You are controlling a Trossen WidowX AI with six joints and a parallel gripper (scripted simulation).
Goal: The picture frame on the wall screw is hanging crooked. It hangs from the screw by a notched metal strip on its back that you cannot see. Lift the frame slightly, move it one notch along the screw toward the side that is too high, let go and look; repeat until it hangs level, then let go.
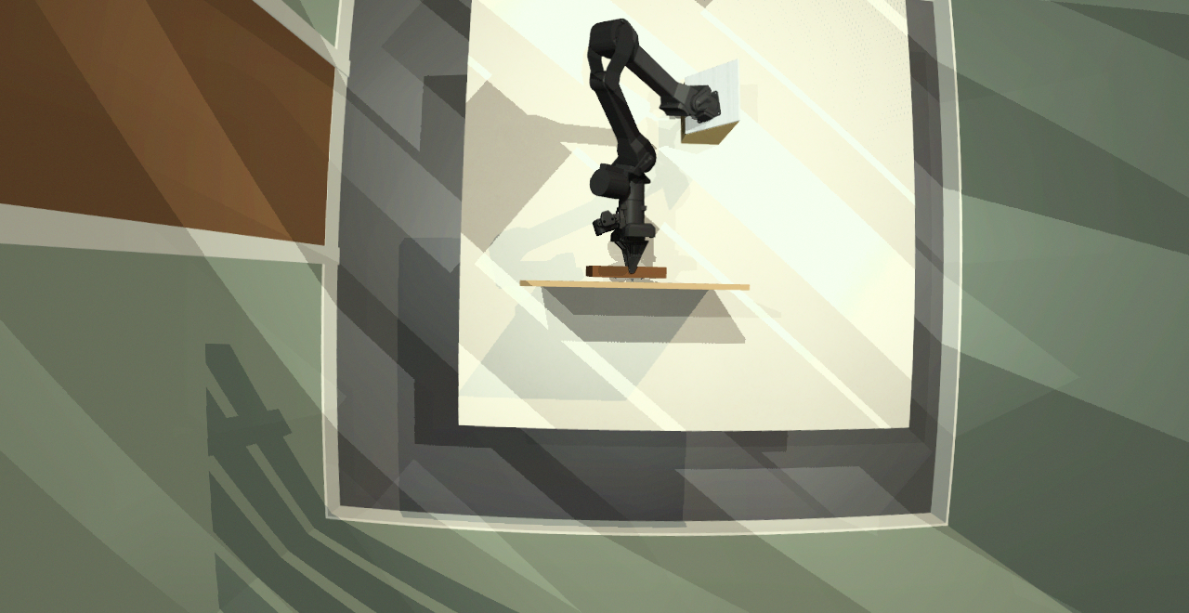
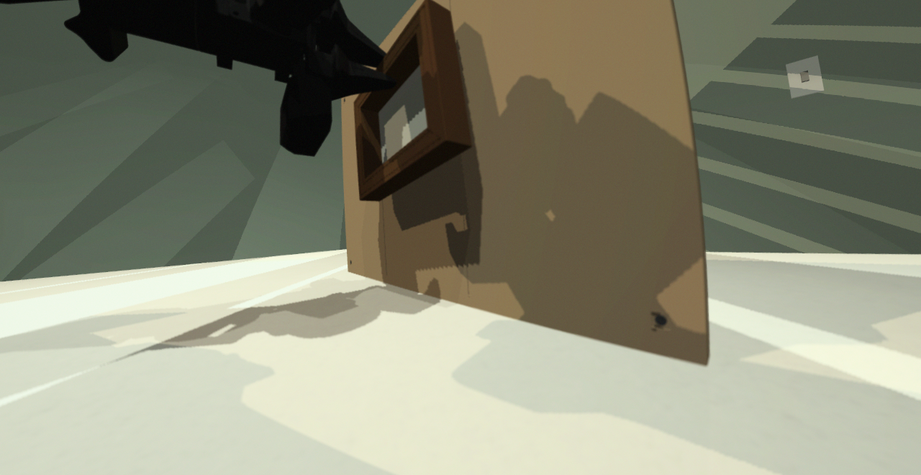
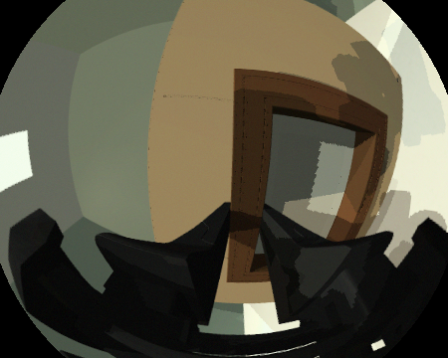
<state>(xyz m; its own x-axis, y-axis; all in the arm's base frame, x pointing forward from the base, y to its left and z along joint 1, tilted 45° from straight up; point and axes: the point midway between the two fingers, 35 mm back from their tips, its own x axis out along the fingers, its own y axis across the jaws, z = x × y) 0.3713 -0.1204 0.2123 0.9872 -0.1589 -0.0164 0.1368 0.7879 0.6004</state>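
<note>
My gripper tip is now 10 mm to the left of the picture frame and 50 mm above it. Round my gripper tip: tan wall panel 20 mm ahead, 70 mm below.
</note>
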